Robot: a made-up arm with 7 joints. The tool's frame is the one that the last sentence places.
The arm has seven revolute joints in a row. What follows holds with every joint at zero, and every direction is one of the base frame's. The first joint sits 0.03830 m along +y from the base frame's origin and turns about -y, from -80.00 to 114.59 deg. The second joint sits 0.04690 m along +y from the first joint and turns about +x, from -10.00 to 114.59 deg. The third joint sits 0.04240 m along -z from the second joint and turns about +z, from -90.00 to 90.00 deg. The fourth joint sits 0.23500 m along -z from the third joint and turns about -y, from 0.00 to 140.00 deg. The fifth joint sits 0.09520 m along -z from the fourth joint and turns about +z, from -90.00 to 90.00 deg. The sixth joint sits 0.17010 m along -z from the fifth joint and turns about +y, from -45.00 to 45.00 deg. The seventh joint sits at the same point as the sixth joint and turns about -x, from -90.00 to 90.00 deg. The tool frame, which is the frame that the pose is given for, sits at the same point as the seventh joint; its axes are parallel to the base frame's.
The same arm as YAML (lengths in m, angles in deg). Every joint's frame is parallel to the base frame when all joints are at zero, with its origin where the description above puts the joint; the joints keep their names.
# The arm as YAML. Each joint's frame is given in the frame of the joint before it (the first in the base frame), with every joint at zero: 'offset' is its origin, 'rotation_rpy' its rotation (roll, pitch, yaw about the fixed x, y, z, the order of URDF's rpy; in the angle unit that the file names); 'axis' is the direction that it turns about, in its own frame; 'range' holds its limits. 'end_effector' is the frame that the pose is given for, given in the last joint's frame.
length_unit: m
angle_unit: deg
chain:
  - id: joint 1
    offset: [0.0, 0.0383, 0.0]
    rotation_rpy: [0.0, 0.0, 0.0]
    axis: [0.0, -1.0, 0.0]
    range: [-80.0, 114.59]
  - id: joint 2
    offset: [0.0, 0.0469, 0.0]
    rotation_rpy: [0.0, 0.0, 0.0]
    axis: [1.0, 0.0, 0.0]
    range: [-10.0, 114.59]
  - id: joint 3
    offset: [0.0, 0.0, -0.0424]
    rotation_rpy: [0.0, 0.0, 0.0]
    axis: [0.0, 0.0, 1.0]
    range: [-90.0, 90.0]
  - id: joint 4
    offset: [0.0, 0.0, -0.235]
    rotation_rpy: [0.0, 0.0, 0.0]
    axis: [0.0, -1.0, 0.0]
    range: [0.0, 140.0]
  - id: joint 5
    offset: [0.0, 0.0, -0.0952]
    rotation_rpy: [0.0, 0.0, 0.0]
    axis: [0.0, 0.0, 1.0]
    range: [-90.0, 90.0]
  - id: joint 6
    offset: [0.0, 0.0, -0.1701]
    rotation_rpy: [0.0, 0.0, 0.0]
    axis: [0.0, 1.0, 0.0]
    range: [-45.0, 45.0]
  - id: joint 7
    offset: [0.0, 0.0, 0.0]
    rotation_rpy: [0.0, 0.0, 0.0]
    axis: [-1.0, 0.0, 0.0]
    range: [-90.0, 90.0]
end_effector:
  offset: [0.0, 0.0, 0.0]
  rotation_rpy: [0.0, 0.0, 0.0]

